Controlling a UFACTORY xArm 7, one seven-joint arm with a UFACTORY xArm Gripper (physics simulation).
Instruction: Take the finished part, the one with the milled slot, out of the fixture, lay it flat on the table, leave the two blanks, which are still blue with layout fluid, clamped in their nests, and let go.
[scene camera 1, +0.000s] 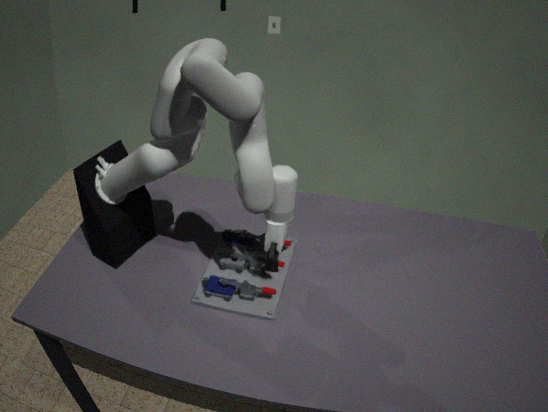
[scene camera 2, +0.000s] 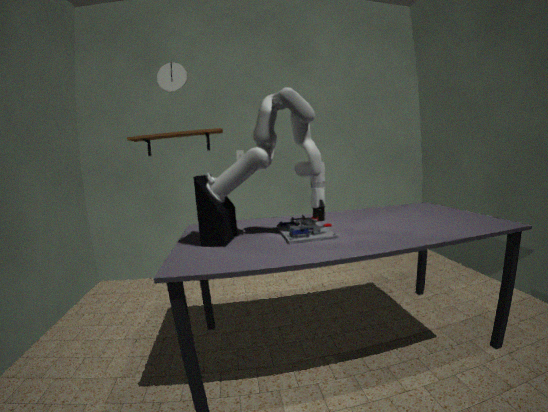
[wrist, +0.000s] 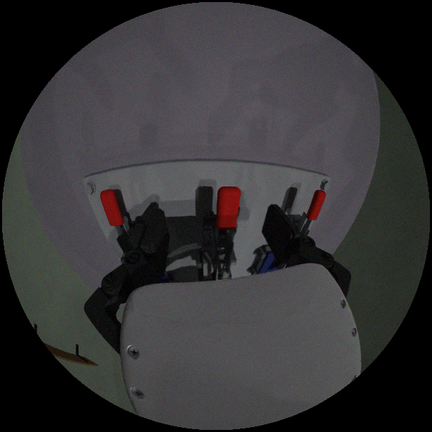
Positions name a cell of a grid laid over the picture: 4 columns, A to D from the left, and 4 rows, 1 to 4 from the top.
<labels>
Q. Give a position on a red clamp handle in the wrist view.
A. At C2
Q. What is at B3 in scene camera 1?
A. A fixture plate.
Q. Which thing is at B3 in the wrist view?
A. The gripper.
</labels>
